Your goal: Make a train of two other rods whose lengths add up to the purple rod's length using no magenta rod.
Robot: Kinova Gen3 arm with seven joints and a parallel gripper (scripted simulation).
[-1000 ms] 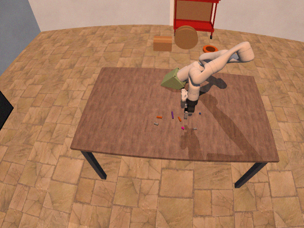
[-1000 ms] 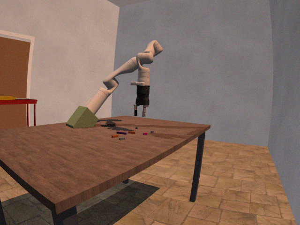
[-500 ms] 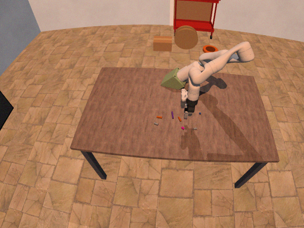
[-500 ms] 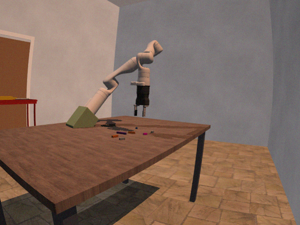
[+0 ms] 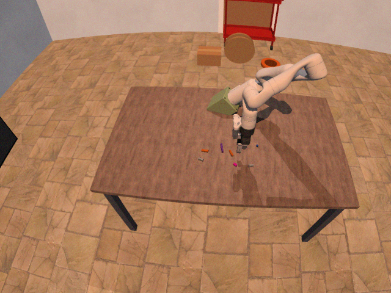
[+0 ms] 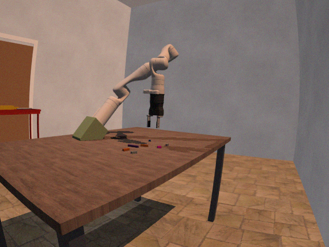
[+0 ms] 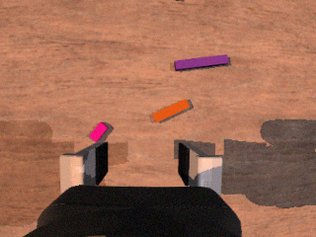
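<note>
The orange rod is 4 cm behind my hand, 19 cm to the right of it and 11 cm below it. The rest, counted from my hand: magenta rod (5 cm ahead, 1 cm to the right, 11 cm below); then purple rod (6 cm behind, 9 cm to the right, 11 cm below); then blue rod (9 cm behind, 12 cm to the left, 11 cm below).
</note>
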